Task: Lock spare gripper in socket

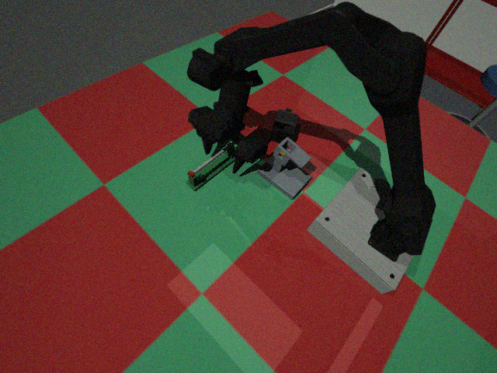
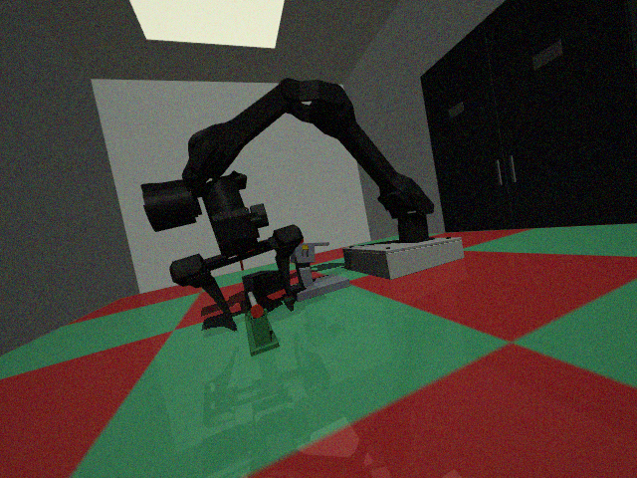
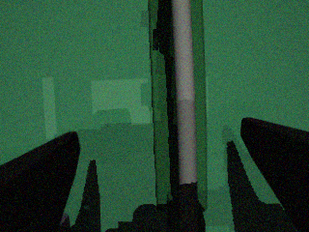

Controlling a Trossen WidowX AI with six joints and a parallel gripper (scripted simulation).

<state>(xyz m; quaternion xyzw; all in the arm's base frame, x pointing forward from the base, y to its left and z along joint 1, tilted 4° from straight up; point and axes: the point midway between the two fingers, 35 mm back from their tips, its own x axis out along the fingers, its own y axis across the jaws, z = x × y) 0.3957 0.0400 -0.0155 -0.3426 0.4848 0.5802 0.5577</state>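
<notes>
My gripper tip is 1 cm short of the narrow green rack and 2 cm to the right of it. Round my gripper tip: socket 13 cm behind, 8 cm to the right, 2 cm above; spare gripper 5 cm behind, 22 cm to the right.
</notes>
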